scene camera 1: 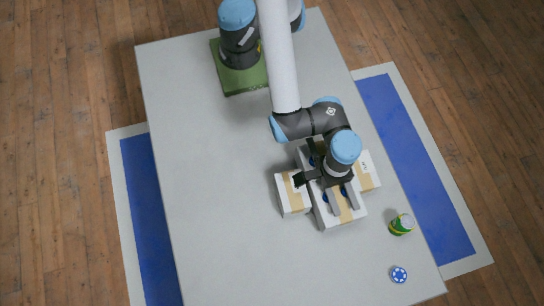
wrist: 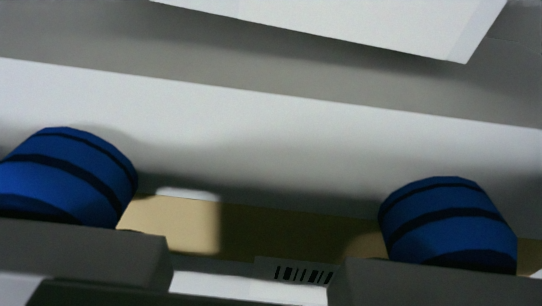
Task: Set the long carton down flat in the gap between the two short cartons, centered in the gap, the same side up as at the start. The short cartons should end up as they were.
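Seen in the pictures: end effector, tool point: (wrist: 257, 211); arm's base, origin of the base link: (scene camera 1: 239, 53).
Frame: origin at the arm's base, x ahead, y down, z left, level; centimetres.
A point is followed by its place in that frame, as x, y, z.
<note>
The long carton (scene camera 1: 346, 216) {84.8, -10.1, 14.0} (wrist: 260, 130) {69.7, -10.1, 7.5} is under my gripper (scene camera 1: 330, 179) {69.5, -8.4, 14.0} (wrist: 257, 215) {69.5, -8.4, 14.0}, level and tape side up, between the two short cartons. My blue suction cups press on its top, and I hold it. Whether its underside touches the table is hidden. The left short carton (scene camera 1: 292, 195) {71.2, -6.8, -0.7} (wrist: 350, 25) {66.9, -6.9, 4.8} stands flat close beside it; in the wrist view a grey strip shows between their top edges. The right short carton (scene camera 1: 367, 172) {71.5, -6.8, 28.9} stands on the other side, partly hidden by the long carton and my wrist.
A green can (scene camera 1: 400, 225) {93.5, -7.6, 31.7} stands on the grey table (scene camera 1: 225, 225) {71.9, 3.5, -26.9} near its right edge. A blue and white round chip (scene camera 1: 398, 275) {109.0, 1.0, 26.9} lies farther toward the front. The arm stands on a green base plate (scene camera 1: 240, 82) {15.3, -0.2, -4.1} at the back.
</note>
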